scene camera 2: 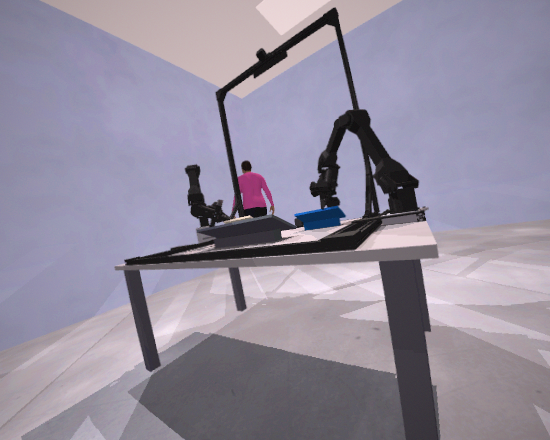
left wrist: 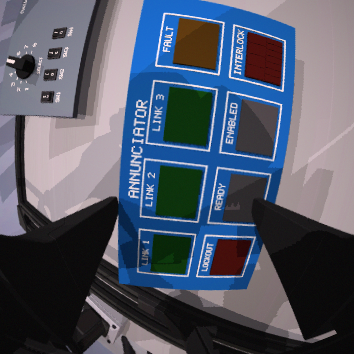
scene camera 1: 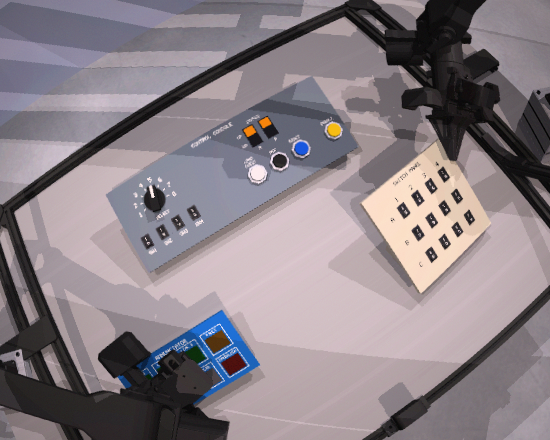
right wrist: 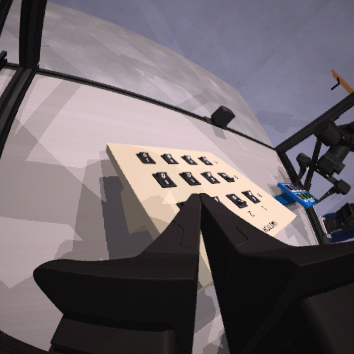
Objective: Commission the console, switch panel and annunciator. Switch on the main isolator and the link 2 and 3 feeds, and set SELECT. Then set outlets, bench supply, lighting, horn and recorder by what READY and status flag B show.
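Places are measured from the left arm's base along level axes (x down, y right, z back), in centimetres.
Where they show: left gripper, between the fingertips: (scene camera 2: 325, 212) (left wrist: 185, 204) (right wrist: 305, 194); right gripper, between the fingertips: (scene camera 1: 453, 160) (right wrist: 197, 199); left arm's base, origin of its link: (scene camera 2: 404, 211) (left wrist: 95, 319) (right wrist: 326, 226); right arm's base, origin of its link: (scene camera 2: 205, 226).
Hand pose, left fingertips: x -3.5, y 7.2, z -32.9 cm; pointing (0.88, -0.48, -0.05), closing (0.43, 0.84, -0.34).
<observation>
Things, the pixels of their top centre, and the offset from my left fingertips. "spot": a spot on its surface instead.
- grey console, centre of its top: (scene camera 1: 225, 152) (scene camera 2: 239, 219) dy -30.6, dx -3.8, dz -19.0 cm
- SELECT knob, centre of its top: (scene camera 1: 150, 193) (left wrist: 7, 60) dy -28.0, dx -3.8, dz -5.7 cm
- B, a spot on its surface: (scene camera 1: 265, 123) spot: dy -35.1, dx -1.8, dz -26.8 cm
The grey console (scene camera 1: 215, 185) (left wrist: 85, 55) has a SELECT knob (scene camera 1: 154, 199) (left wrist: 21, 65) pointing at 5 and two status flags, A (scene camera 1: 249, 131) and B (scene camera 1: 265, 123), with orange upper halves. The blue annunciator (scene camera 1: 223, 317) (left wrist: 132, 235) has dark-looking lamps; its READY lamp (left wrist: 245, 197) is grey. My left gripper (left wrist: 185, 204) is open and empty above it. The cream switch panel (scene camera 1: 382, 215) (right wrist: 135, 172) carries three rows of rockers. My right gripper (scene camera 1: 454, 159) (right wrist: 197, 199) is shut and empty at the panel's upper edge near column 4; its fingers hide some row A rockers in the right wrist view.
The console has white (scene camera 1: 257, 174), black (scene camera 1: 280, 161), blue (scene camera 1: 301, 148) and yellow (scene camera 1: 333, 130) buttons and several small rockers. A black frame (scene camera 1: 175, 100) edges the table. A person in pink (scene camera 2: 254, 190) stands beyond the table.
</observation>
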